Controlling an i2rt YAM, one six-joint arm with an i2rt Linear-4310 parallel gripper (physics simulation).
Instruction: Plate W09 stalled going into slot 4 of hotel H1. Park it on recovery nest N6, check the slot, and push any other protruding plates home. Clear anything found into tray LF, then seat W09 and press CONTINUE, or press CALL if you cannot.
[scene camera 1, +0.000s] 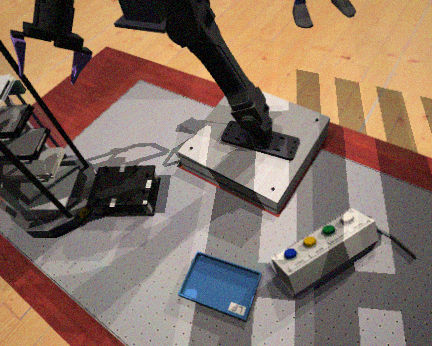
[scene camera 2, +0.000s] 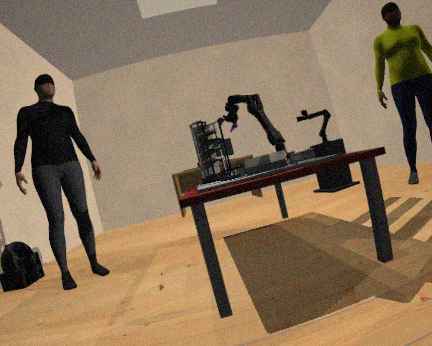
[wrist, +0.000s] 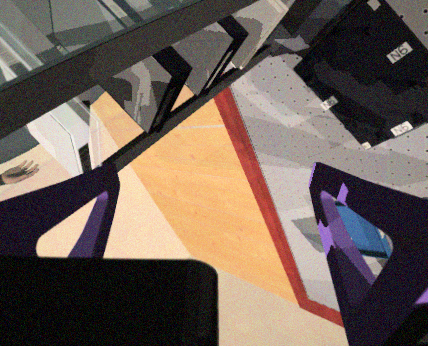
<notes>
My gripper (scene camera 1: 47, 80) is open, holding nothing. Also in view: a clear plate (wrist: 71, 133). Also in view: a blue tray labelled LF (wrist: 371, 242) and a plate rack (wrist: 57, 57).
My gripper is seen too in the wrist view (wrist: 214, 173).
</notes>
